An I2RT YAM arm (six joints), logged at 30 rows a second.
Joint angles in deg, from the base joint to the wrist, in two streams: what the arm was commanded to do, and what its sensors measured. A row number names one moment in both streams.
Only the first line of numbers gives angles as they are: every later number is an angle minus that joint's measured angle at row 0.
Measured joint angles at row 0: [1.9, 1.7, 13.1, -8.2, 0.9, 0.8]
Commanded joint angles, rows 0 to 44: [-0.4, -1.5, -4.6, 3.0, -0.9, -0.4]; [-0.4, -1.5, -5.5, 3.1, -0.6, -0.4]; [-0.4, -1.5, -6.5, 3.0, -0.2, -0.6]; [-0.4, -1.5, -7.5, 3.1, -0.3, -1.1]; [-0.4, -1.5, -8.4, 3.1, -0.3, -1.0]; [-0.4, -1.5, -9.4, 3.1, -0.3, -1.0]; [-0.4, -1.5, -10.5, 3.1, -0.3, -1.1]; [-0.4, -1.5, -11.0, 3.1, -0.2, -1.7]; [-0.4, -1.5, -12.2, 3.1, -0.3, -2.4]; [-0.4, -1.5, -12.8, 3.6, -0.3, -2.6]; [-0.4, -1.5, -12.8, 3.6, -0.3, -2.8]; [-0.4, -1.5, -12.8, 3.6, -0.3, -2.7]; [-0.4, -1.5, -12.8, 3.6, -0.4, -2.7]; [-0.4, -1.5, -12.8, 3.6, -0.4, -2.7]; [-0.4, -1.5, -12.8, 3.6, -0.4, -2.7]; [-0.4, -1.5, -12.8, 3.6, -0.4, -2.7]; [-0.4, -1.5, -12.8, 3.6, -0.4, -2.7]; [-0.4, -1.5, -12.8, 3.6, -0.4, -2.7]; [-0.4, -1.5, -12.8, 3.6, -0.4, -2.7]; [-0.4, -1.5, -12.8, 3.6, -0.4, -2.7]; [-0.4, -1.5, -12.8, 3.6, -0.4, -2.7]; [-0.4, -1.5, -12.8, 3.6, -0.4, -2.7]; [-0.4, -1.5, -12.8, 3.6, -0.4, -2.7]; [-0.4, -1.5, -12.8, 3.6, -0.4, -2.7]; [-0.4, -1.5, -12.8, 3.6, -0.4, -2.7]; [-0.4, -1.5, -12.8, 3.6, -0.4, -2.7]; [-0.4, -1.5, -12.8, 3.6, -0.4, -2.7]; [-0.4, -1.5, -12.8, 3.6, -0.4, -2.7]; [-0.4, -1.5, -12.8, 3.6, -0.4, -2.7]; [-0.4, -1.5, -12.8, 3.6, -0.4, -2.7]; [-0.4, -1.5, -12.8, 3.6, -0.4, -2.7]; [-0.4, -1.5, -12.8, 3.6, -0.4, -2.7]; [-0.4, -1.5, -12.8, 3.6, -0.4, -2.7]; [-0.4, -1.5, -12.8, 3.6, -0.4, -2.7]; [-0.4, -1.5, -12.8, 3.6, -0.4, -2.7]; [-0.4, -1.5, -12.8, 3.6, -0.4, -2.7]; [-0.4, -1.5, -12.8, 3.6, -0.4, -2.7]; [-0.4, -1.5, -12.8, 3.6, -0.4, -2.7]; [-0.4, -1.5, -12.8, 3.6, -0.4, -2.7]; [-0.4, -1.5, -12.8, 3.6, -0.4, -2.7]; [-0.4, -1.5, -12.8, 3.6, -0.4, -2.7]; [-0.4, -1.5, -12.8, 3.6, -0.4, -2.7]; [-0.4, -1.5, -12.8, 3.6, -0.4, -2.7]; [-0.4, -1.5, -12.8, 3.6, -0.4, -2.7]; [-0.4, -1.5, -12.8, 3.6, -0.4, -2.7]
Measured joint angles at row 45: [0.0, -1.0, -12.2, 3.6, -0.2, -2.6]
